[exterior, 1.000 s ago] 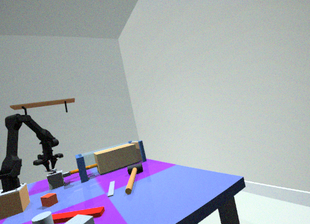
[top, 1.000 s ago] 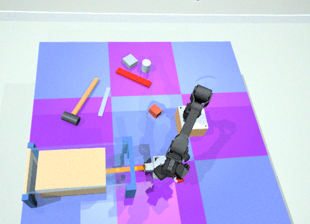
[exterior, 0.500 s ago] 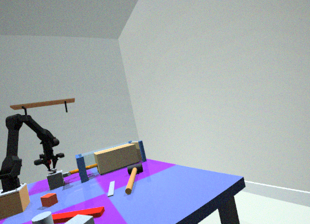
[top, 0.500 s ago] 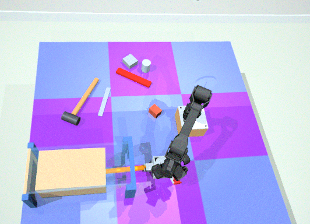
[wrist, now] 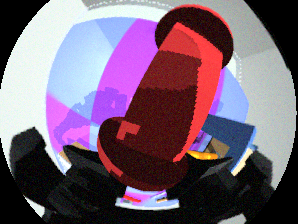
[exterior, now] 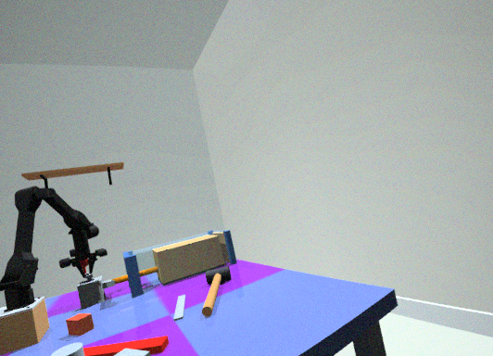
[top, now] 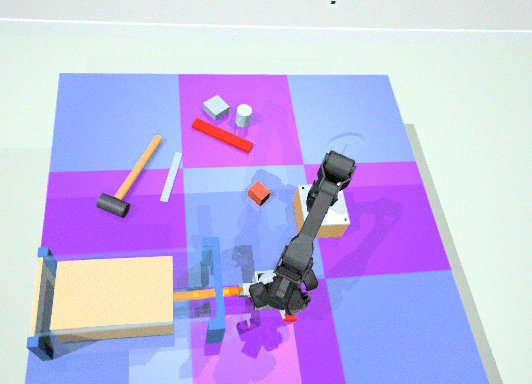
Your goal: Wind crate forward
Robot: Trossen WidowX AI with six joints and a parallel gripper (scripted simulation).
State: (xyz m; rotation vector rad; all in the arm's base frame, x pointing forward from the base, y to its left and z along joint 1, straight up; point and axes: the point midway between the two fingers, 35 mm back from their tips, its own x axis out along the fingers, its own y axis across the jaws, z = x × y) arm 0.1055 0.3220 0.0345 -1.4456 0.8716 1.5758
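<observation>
The red knob is 5 cm to the left of my gripper tip, 4 cm above it and 2 cm behind it. Also, from my gripper tip: winch handle 1 cm to the left, 1 cm behind, 1 cm above; then winch 7 cm below, 6 cm to the right, 1 cm ahead; then grey strip 42 cm to the right, 38 cm ahead, 10 cm below.
</observation>
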